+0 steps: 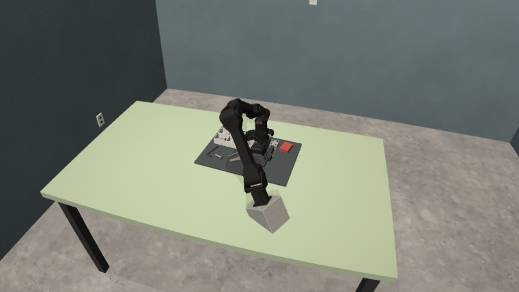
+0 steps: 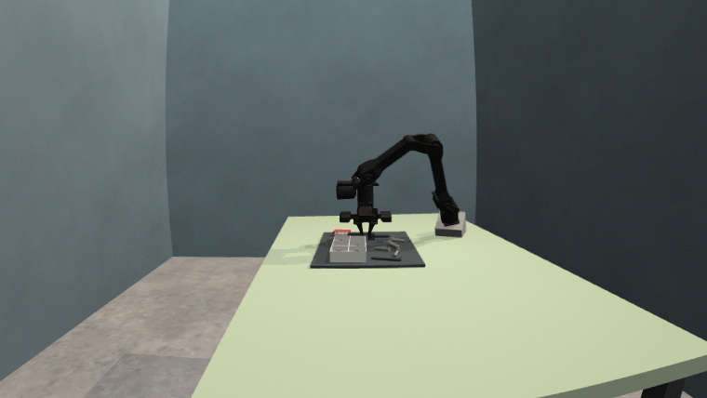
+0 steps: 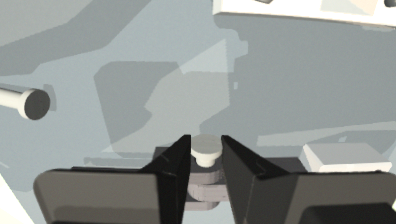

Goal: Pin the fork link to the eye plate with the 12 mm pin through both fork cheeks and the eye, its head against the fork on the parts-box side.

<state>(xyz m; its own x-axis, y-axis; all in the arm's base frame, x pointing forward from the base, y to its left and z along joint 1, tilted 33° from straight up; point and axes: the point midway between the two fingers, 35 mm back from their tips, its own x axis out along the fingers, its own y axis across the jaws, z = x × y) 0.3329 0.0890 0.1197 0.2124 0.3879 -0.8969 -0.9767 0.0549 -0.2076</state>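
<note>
My gripper is now 2 cm short of the eye plate, 3 cm to the left of it and 3 cm above it. From my hand the other things lie so: red block: 10 cm ahead, 9 cm to the right, 3 cm below; then white parts box: 4 cm ahead, 17 cm to the left, 3 cm below; then mat: 1 cm behind, 7 cm to the left, 5 cm below.
</note>
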